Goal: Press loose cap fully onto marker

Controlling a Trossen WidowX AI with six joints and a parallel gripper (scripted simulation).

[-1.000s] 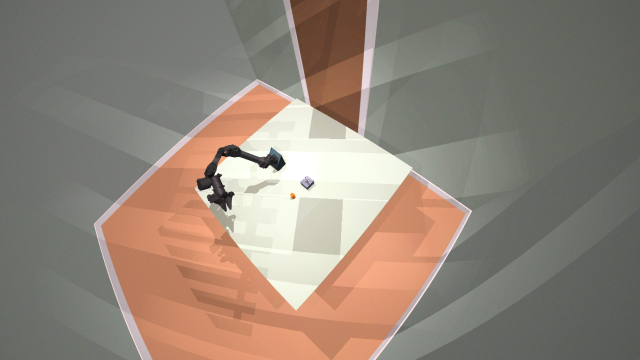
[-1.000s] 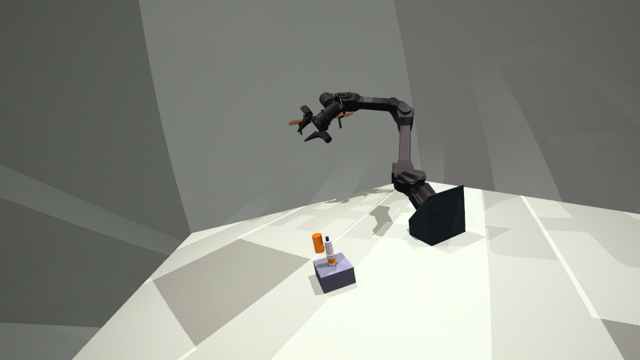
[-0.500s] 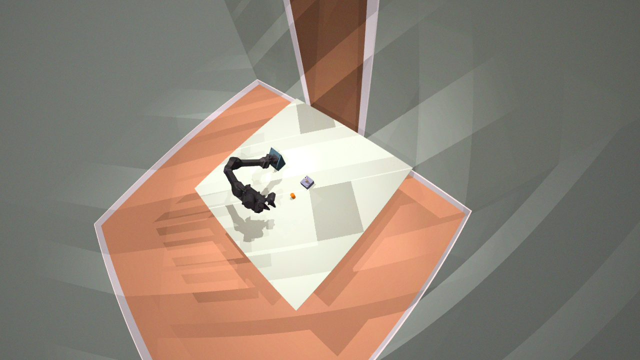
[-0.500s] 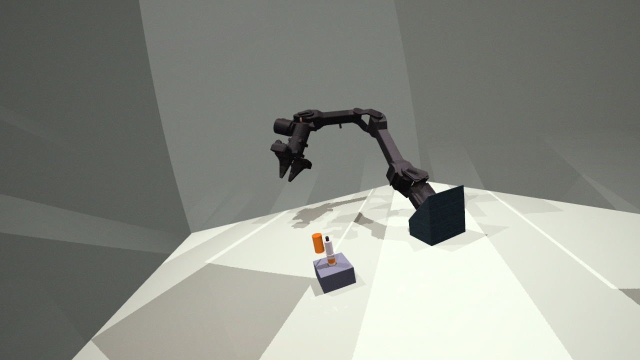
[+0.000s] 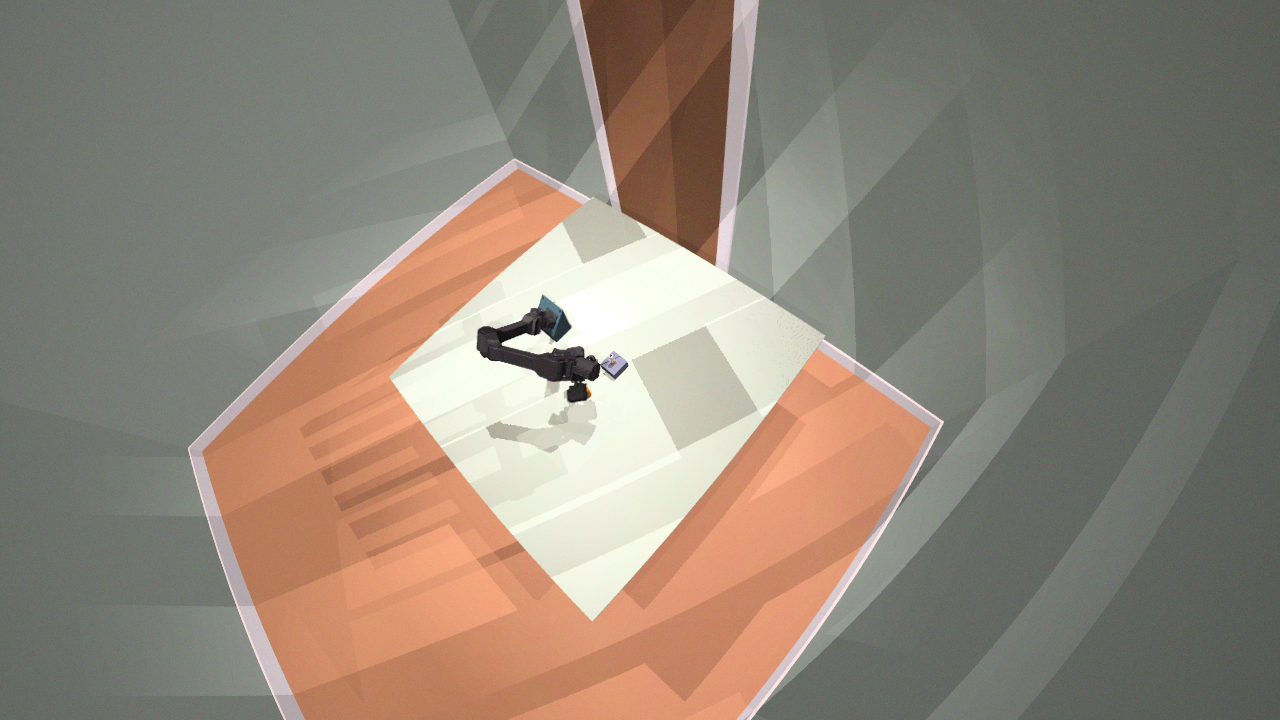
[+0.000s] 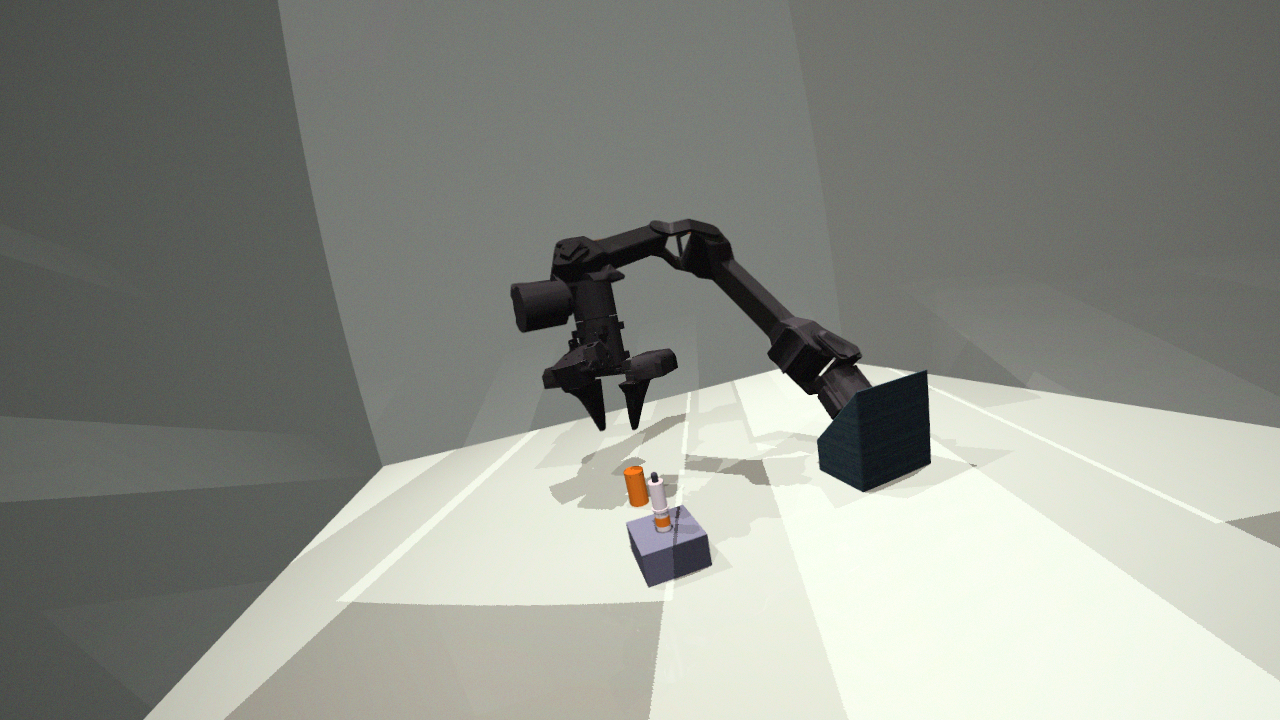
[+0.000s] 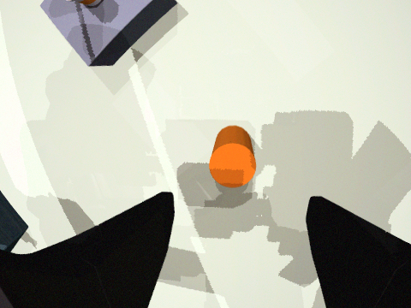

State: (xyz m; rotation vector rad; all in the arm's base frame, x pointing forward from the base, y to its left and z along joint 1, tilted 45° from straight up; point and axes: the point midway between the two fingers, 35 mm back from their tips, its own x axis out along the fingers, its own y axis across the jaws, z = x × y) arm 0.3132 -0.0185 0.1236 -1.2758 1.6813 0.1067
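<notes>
My gripper tip is 90 mm above the orange cap, 10 mm to the left of it and 10 mm past it. Round my gripper tip: holder block (140 mm to the left, 100 mm below, 10 mm behind).
</notes>
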